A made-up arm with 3 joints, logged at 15 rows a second.
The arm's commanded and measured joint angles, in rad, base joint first. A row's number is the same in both.
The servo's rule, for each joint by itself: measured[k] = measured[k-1] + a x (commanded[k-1-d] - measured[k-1]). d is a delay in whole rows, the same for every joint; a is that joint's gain. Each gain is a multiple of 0.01, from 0.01 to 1. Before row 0 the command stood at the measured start. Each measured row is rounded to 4 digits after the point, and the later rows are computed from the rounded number. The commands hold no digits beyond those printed.
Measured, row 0:
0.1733, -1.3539, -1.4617
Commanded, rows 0 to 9:
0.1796, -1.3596, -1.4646
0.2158, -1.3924, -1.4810
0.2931, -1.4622, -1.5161
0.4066, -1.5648, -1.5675
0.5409, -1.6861, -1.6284
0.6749, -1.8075, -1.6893
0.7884, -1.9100, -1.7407
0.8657, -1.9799, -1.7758
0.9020, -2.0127, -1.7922
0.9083, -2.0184, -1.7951
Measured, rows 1 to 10:
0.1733, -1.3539, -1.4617
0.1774, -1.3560, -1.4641
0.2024, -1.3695, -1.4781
0.2614, -1.4038, -1.5096
0.3558, -1.4634, -1.5577
0.4761, -1.5458, -1.6164
0.6053, -1.6426, -1.6769
0.7243, -1.7415, -1.7299
0.8162, -1.8297, -1.7680
0.8720, -1.8974, -1.7881
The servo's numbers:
d 1
a 0.65 0.37 0.83

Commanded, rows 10 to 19:
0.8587, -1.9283, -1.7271
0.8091, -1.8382, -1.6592
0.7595, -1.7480, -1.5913
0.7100, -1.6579, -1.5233
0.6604, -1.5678, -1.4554
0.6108, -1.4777, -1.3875
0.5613, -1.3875, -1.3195
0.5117, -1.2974, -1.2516
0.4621, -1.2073, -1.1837
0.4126, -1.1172, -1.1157
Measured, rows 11 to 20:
0.8956, -1.9422, -1.7939
0.8716, -1.9371, -1.7385
0.8310, -1.9005, -1.6727
0.7845, -1.8441, -1.6051
0.7361, -1.7752, -1.5372
0.6869, -1.6985, -1.4693
0.6374, -1.6168, -1.4014
0.5879, -1.5320, -1.3334
0.5384, -1.4452, -1.2655
0.4888, -1.3572, -1.1976

